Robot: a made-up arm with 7 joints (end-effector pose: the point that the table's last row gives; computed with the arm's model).
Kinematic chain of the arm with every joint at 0, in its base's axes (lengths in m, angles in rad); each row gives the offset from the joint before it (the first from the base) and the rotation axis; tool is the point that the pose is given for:
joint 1: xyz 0 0 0.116 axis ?
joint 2: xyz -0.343 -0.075 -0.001 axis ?
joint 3: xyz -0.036 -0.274 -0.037 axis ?
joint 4: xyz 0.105 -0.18 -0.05 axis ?
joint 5: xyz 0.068 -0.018 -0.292 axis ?
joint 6: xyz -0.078 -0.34 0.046 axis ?
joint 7: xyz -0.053 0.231 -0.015 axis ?
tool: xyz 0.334 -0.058 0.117
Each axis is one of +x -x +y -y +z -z.
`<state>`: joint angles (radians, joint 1 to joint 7).
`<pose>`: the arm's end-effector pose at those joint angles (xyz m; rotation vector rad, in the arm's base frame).
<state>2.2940 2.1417 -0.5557 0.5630 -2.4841 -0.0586 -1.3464</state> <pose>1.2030 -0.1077 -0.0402 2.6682 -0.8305 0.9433</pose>
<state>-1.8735 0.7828 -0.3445 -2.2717 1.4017 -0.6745 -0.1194</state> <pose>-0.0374 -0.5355 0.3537 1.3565 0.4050 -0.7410</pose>
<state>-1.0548 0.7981 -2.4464 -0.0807 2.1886 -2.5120 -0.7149</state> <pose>0.0024 0.4447 -0.0209 -0.6256 0.0373 0.9383</pose>
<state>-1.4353 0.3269 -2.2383 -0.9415 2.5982 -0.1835 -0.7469</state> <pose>-0.0150 0.3244 0.1737 1.0341 1.7260 1.6675</pose>
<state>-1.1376 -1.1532 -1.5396 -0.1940 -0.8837 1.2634 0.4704</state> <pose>-0.3517 -0.0641 0.2698 -2.2793 -0.2138 -1.4308</pose>
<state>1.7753 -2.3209 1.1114 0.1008 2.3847 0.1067 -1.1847</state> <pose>-0.0649 0.6189 0.5873 -1.0586 -0.6740 -1.3808</pose>
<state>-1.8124 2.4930 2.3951 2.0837 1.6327 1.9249 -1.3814</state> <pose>0.3165 0.7884 0.7629 -0.5993 -1.7406 -0.5028</pose>
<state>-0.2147 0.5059 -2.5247 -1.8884 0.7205 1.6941 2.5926</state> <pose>0.3750 -0.3639 0.6038 -0.2686 -0.5316 -0.8461</pose>
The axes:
joint 1: -y
joint 2: -z
joint 3: -x
joint 4: -z
joint 5: -y
joint 6: +z
joint 7: +y

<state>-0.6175 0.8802 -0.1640 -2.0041 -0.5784 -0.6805 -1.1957</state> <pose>-0.3029 -0.2514 0.2916 0.0935 -0.3472 0.5585</pose>
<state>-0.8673 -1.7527 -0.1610 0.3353 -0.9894 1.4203 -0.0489</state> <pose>-0.0242 0.1529 -0.0996 -1.2960 -1.4498 -2.1795</pose>
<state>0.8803 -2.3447 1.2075 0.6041 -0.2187 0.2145 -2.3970</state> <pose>0.0486 -0.0663 0.3595 -0.8124 1.1623 -1.4715</pose>
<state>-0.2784 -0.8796 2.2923 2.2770 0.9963 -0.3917 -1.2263</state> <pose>0.1136 -0.3100 0.0485 0.2037 1.7489 0.4428</pose>
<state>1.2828 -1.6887 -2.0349 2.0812 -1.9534 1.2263 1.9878</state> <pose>-0.0446 -0.2279 0.1587 -1.0462 -1.6552 -1.2194</pose>
